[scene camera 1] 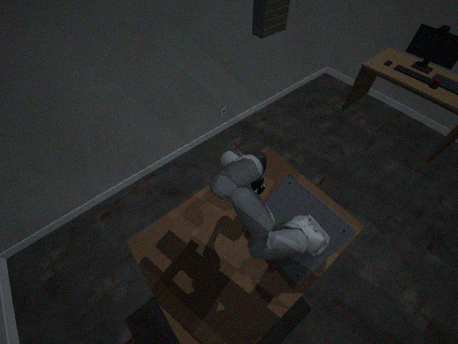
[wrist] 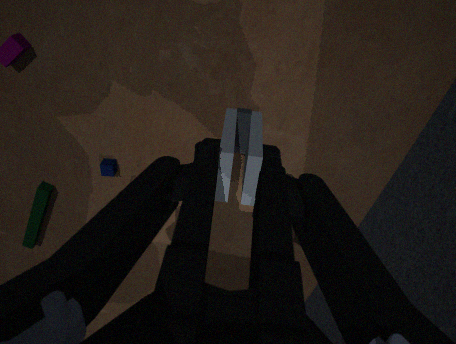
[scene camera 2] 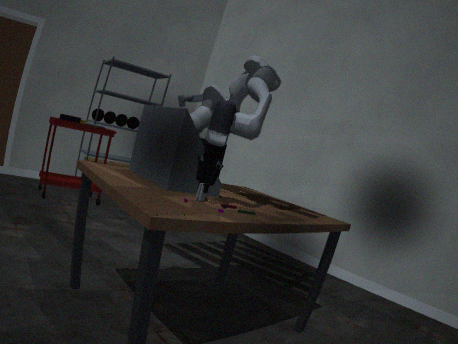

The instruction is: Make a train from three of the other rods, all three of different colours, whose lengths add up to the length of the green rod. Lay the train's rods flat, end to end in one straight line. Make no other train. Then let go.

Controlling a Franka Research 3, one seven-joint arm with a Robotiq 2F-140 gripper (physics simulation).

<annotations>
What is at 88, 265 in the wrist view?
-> My gripper.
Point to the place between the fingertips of my gripper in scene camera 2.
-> At 200, 199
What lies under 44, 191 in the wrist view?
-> A green rod.
</annotations>
